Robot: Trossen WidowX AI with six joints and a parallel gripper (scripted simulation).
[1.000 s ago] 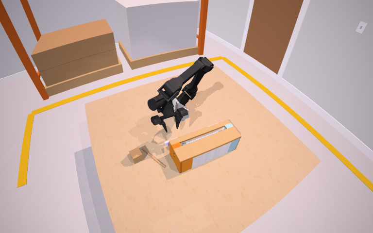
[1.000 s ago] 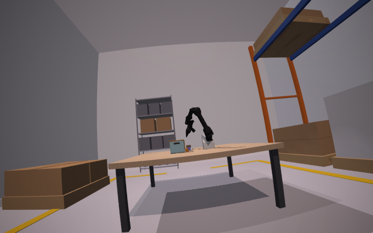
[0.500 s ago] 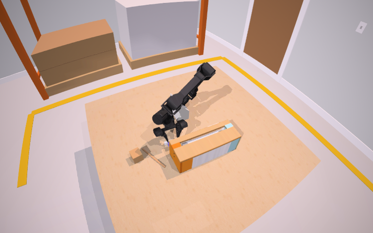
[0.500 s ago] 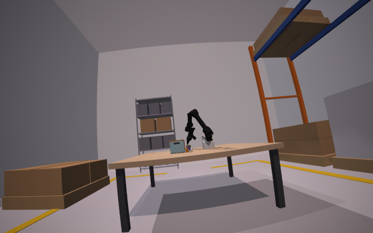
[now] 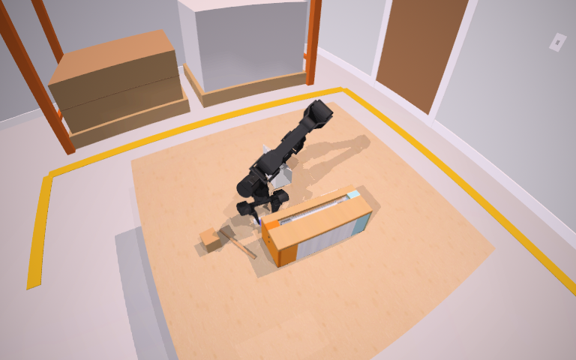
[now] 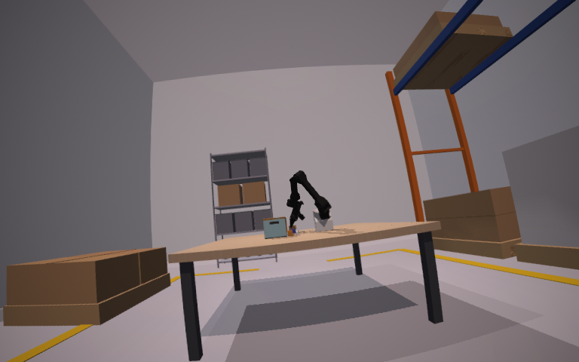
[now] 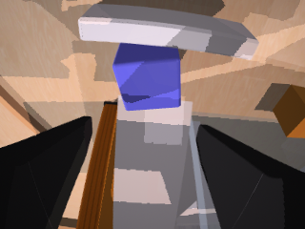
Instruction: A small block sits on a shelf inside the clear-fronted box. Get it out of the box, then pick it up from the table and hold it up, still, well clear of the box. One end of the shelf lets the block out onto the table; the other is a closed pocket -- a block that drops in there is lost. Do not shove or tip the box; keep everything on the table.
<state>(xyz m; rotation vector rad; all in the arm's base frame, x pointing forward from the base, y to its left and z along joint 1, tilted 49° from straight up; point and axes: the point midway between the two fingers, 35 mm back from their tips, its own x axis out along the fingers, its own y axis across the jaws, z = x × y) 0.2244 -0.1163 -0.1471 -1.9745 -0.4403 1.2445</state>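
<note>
Right now my gripper tip is 20 mm past the blue block and 30 mm above it. From my gripper tip the other things lie so: clear-fronted box 80 mm ahead, 150 mm to the left, 20 mm above; then wooden cube 40 mm behind, 220 mm to the right, 20 mm below; then thin wooden stick 10 mm ahead, 130 mm to the right, 40 mm below.
</note>
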